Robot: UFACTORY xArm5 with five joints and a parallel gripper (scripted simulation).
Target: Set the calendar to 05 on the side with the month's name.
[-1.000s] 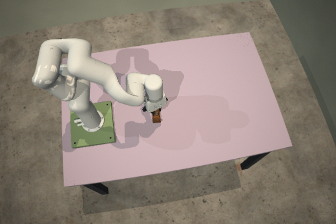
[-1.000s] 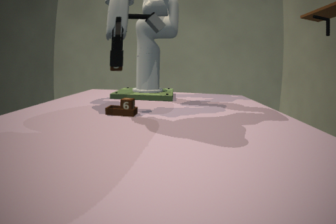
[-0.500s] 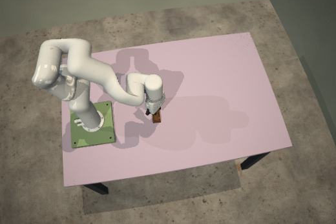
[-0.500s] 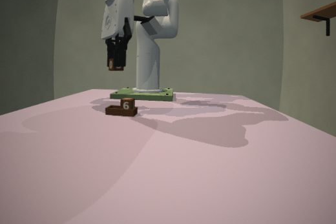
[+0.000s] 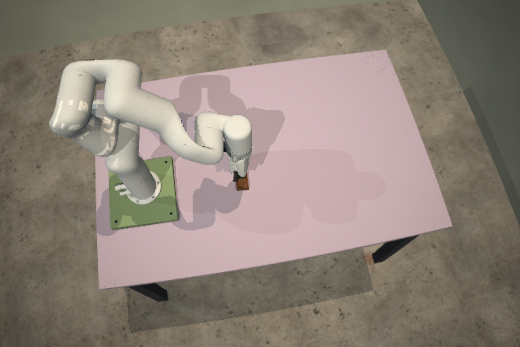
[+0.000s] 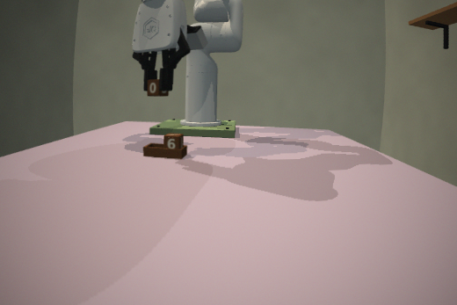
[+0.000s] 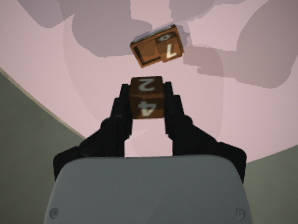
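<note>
The cube lies 20 mm below my hand. Also, from my hand: brown calendar tray: 130 mm below, 20 mm to the left.
</note>
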